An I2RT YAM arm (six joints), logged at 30 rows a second.
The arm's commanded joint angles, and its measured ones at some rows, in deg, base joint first. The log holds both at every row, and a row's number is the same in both.
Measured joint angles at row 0:
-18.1, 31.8, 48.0, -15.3, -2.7, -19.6
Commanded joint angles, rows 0 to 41:
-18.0, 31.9, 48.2, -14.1, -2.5, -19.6
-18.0, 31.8, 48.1, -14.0, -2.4, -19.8
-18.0, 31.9, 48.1, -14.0, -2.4, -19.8
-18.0, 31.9, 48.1, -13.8, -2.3, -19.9
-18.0, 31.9, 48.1, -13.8, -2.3, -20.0
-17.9, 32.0, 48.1, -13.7, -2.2, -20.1
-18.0, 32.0, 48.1, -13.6, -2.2, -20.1
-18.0, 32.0, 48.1, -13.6, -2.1, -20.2
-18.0, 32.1, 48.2, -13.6, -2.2, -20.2
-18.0, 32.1, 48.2, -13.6, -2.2, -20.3
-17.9, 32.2, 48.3, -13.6, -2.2, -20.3
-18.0, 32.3, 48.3, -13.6, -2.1, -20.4
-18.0, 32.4, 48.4, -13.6, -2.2, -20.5
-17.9, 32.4, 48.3, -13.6, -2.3, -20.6
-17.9, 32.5, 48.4, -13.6, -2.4, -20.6
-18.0, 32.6, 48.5, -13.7, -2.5, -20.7
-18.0, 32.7, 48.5, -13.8, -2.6, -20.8
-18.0, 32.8, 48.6, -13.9, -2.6, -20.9
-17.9, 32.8, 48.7, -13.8, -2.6, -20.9
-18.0, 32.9, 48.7, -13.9, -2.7, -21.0
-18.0, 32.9, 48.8, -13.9, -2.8, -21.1
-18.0, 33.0, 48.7, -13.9, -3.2, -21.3
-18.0, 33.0, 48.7, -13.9, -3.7, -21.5
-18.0, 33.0, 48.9, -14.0, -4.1, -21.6
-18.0, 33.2, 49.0, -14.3, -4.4, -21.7
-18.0, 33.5, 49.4, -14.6, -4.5, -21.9
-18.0, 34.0, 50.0, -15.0, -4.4, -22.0
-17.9, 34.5, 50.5, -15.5, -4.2, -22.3
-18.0, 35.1, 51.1, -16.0, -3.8, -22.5
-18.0, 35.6, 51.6, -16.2, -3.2, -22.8
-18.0, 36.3, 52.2, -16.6, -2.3, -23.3
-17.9, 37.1, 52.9, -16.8, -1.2, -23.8
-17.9, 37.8, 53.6, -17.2, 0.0, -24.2
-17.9, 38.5, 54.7, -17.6, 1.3, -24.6
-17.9, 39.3, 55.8, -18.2, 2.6, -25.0
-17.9, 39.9, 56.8, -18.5, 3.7, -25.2
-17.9, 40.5, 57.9, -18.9, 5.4, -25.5
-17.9, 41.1, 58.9, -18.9, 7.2, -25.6
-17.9, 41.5, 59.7, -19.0, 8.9, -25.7
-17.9, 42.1, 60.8, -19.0, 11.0, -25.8
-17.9, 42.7, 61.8, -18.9, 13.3, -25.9
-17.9, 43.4, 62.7, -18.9, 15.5, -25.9
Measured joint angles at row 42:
-18.0, 42.3, 60.8, -18.8, 7.6, -23.0
